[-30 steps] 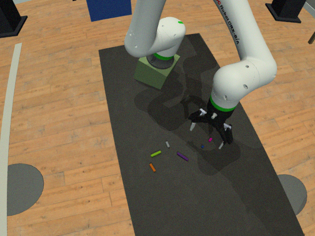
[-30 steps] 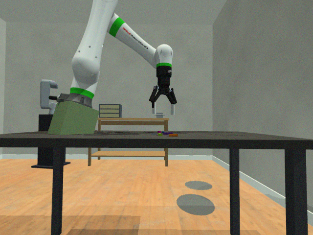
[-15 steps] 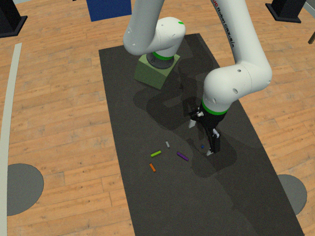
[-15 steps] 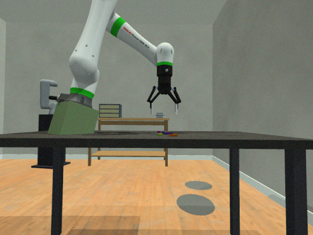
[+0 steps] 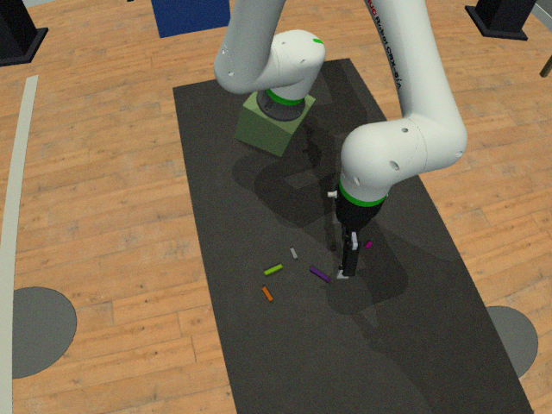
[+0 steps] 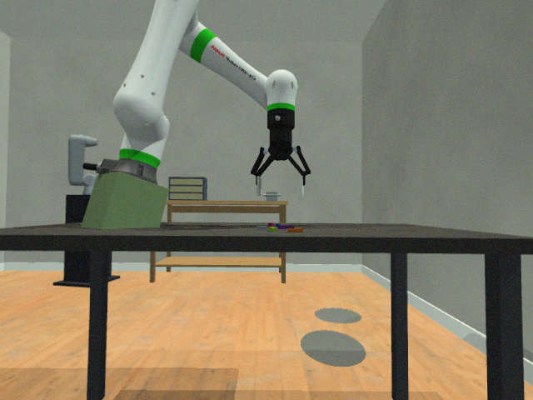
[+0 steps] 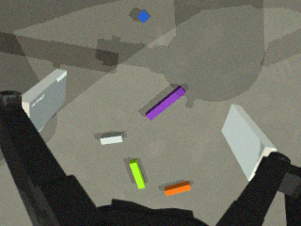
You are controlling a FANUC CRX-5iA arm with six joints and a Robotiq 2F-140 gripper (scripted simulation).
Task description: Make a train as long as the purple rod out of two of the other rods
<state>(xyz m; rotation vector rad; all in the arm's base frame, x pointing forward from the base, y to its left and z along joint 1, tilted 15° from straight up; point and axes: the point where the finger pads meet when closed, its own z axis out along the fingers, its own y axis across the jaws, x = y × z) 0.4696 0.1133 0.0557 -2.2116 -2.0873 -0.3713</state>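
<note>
Now: the lime rod 16 cm to the right of my hand, 11 cm below it and 1 cm ahead of it. Also, from my hand: blue rod (11 cm below, 6 cm to the left, 2 cm behind); grey rod (11 cm to the right, 11 cm below, 4 cm behind); purple rod (11 cm below, 4 cm to the right, 3 cm ahead).
</note>
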